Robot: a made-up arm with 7 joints.
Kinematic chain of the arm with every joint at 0, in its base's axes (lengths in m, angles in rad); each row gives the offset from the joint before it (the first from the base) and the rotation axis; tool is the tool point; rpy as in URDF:
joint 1: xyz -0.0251 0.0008 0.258 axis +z
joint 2: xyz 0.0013 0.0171 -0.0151 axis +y
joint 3: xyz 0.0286 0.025 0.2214 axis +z
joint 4: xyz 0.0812 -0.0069 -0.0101 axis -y
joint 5: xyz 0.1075 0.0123 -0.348 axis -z
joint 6: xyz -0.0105 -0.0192 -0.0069 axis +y
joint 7: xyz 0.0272 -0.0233 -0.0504 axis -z
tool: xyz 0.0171 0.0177 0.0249 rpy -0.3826 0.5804 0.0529
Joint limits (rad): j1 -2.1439..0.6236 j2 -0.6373..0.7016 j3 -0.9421..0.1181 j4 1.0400..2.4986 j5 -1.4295..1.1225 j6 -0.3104..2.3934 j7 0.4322..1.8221
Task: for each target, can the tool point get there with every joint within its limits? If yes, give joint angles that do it. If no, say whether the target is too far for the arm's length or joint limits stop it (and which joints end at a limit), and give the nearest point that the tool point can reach.
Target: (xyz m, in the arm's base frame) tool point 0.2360 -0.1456 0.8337
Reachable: yes | joints -0.1416 0.0433 -0.6036 2.3208 -1.1371 0.5673 0.9741
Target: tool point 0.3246 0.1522 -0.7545
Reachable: no: too far | nearest point 0.3503 0.1633 -0.0362 | short by 0.719 m
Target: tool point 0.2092 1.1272 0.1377
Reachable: no: too far | nearest point 0.3835 0.4637 0.1991 | short by 0.689 m
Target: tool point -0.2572 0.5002 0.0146
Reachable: no: joint limits stop it (at a limit: joint 1, joint 2, joint 3, joint 4, joint 5, joint 6) | nearest point 0.1997 0.3313 0.0015 | short by 0.487 m
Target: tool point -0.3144 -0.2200 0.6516
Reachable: yes | joints -1.7071 -0.3827 -0.6641 1.6527 0.4320 1.9699 0.8659
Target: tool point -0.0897 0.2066 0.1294
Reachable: no: joint limits stop it (at a limit: joint 1, joint 2, joint 3, joint 4, joint 5, joint 6, joint 7) | nearest point 0.1986 0.3088 0.0031 | short by 0.331 m
